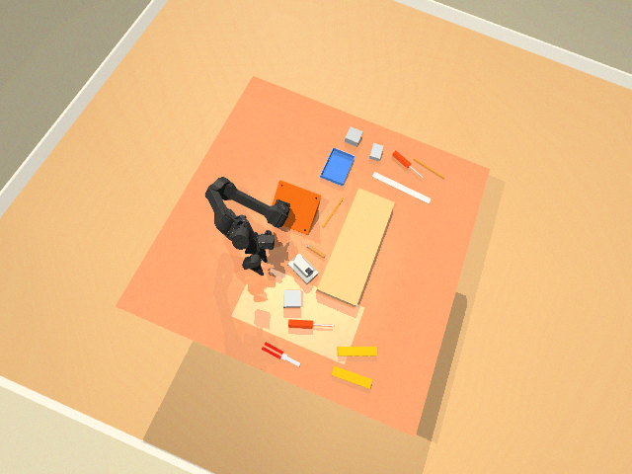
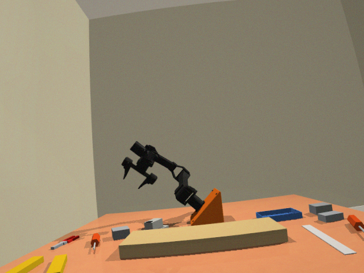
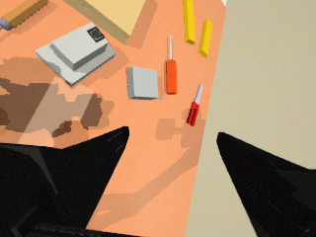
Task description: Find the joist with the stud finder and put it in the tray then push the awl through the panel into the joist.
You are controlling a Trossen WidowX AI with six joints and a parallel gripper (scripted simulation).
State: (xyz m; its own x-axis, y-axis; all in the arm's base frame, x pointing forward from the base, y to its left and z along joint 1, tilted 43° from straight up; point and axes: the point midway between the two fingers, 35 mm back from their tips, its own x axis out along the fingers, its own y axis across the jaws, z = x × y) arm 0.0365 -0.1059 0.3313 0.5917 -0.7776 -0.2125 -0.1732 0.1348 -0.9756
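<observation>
Right now the grey stud finder is 17 cm below my gripper tip, 14 cm ahead of it and 10 cm to the left of it. Also, from my gripper tip: awl: 21 cm to the left, 20 cm below, 12 cm ahead; blue tray: 64 cm to the left, 20 cm below, 10 cm ahead; square indicator: 15 cm below, 15 cm ahead, 10 cm to the left.
</observation>
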